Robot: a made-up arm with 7 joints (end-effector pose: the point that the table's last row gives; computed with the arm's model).
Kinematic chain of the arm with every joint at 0, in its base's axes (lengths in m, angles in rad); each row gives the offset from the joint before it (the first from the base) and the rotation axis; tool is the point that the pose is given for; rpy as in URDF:
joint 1: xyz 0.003 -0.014 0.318 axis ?
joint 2: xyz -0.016 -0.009 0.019 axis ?
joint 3: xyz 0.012 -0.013 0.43 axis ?
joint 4: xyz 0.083 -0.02 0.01 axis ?
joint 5: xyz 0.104 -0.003 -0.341 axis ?
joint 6: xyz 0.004 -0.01 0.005 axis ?
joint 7: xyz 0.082 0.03 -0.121 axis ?
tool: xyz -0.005 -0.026 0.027 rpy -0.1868 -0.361 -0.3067
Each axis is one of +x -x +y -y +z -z.
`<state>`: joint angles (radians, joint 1 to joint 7).
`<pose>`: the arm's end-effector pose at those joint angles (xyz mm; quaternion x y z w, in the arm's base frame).
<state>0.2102 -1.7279 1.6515 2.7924 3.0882 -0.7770 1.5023</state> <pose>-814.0 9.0 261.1 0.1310 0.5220 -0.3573 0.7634</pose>
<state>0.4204 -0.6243 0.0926 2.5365 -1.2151 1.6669 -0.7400</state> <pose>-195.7 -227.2 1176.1 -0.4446 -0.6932 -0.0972 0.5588</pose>
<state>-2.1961 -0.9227 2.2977 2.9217 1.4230 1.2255 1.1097</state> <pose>445.3 596.0 811.2 0.3613 -0.0015 -0.3407 0.8680</pose>
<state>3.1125 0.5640 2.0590 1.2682 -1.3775 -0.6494 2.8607</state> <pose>40.2 -343.4 842.2 0.5035 -0.5048 -0.6973 0.0730</pose>
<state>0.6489 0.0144 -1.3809 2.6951 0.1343 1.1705 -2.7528</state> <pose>206.1 -157.2 1220.1 -0.6143 -0.1883 0.6650 0.3807</pose>
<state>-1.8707 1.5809 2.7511 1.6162 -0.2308 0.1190 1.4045</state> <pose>-14.6 -630.6 795.2 0.9061 -0.1440 -0.3934 0.0598</pose>
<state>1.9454 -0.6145 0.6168 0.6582 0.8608 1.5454 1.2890</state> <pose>-262.4 10.5 634.6 -0.2717 -0.0384 0.3371 0.9006</pose>
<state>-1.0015 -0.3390 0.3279 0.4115 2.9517 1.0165 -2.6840</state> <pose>230.3 -277.2 532.5 -0.0903 -0.8140 -0.3973 0.4139</pose>
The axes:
joint 1: +z
joint 2: +y
joint 3: +z
joint 4: -y
joint 5: -z
joint 6: +y
joint 7: -z

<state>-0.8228 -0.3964 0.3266 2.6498 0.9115 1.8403 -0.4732</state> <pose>3.0 152.8 1165.5 0.0371 -0.6870 0.1470 0.7107</pose>
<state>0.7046 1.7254 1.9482 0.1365 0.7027 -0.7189 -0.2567</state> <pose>-128.6 298.3 323.9 0.3794 0.4080 0.3236 0.7647</pose>
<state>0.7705 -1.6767 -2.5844 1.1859 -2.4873 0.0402 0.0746</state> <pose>8.7 -441.4 -94.6 -0.0867 -0.4926 -0.1345 0.8554</pose>
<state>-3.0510 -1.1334 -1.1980 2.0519 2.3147 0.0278 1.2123</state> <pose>575.2 489.9 725.7 0.1618 -0.9188 0.3592 0.0259</pose>
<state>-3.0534 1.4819 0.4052 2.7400 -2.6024 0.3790 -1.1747</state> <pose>-869.4 -162.8 202.3 -0.0781 0.5480 0.0145 0.8327</pose>
